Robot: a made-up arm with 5 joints.
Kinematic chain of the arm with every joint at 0, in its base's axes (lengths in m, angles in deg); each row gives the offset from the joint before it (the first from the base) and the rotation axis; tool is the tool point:
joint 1: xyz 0 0 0.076 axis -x
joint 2: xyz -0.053 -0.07 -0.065 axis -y
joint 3: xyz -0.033 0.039 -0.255 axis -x
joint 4: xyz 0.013 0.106 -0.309 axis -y
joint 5: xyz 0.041 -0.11 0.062 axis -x
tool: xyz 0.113 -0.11 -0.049
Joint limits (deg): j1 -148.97..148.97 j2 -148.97..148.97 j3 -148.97..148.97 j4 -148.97..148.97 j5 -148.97..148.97
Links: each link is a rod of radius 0.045 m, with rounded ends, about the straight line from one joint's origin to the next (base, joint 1, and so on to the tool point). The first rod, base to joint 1, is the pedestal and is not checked.
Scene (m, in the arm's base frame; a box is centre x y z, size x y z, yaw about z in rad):
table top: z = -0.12
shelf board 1: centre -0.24 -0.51 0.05 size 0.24 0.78 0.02 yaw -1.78
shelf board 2: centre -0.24 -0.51 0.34 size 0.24 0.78 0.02 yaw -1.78
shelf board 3: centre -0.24 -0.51 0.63 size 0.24 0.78 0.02 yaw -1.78
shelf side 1: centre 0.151 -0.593 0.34 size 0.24 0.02 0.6 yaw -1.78
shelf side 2: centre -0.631 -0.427 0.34 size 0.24 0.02 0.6 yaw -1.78
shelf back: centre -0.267 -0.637 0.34 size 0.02 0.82 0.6 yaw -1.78
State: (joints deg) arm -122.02 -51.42 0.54 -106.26 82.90
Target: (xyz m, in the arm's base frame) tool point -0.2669 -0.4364 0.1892
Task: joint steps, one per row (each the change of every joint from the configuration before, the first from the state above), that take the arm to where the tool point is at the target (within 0.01 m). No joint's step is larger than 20 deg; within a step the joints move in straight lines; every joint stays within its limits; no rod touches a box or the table.
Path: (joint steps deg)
1: -3.85 1.10 -18.85 -6.10 -18.98
2: -3.85 1.10 -18.86 -6.10 -18.99
3: -3.85 1.10 -18.85 -6.10 -18.98
4: -3.85 1.10 -18.86 -6.11 -18.98
5: -3.85 1.10 -18.85 -6.10 -18.98
6: -3.85 1.10 -18.85 -6.10 -18.99
7: -3.85 1.10 -18.86 -6.10 -18.98
8: 0.00 -16.09 6.73 0.00 19.18
9: 0.00 -16.09 6.72 0.00 19.17
10: 0.00 -16.09 6.72 0.00 19.18
11: 0.00 -16.09 6.73 0.00 19.17

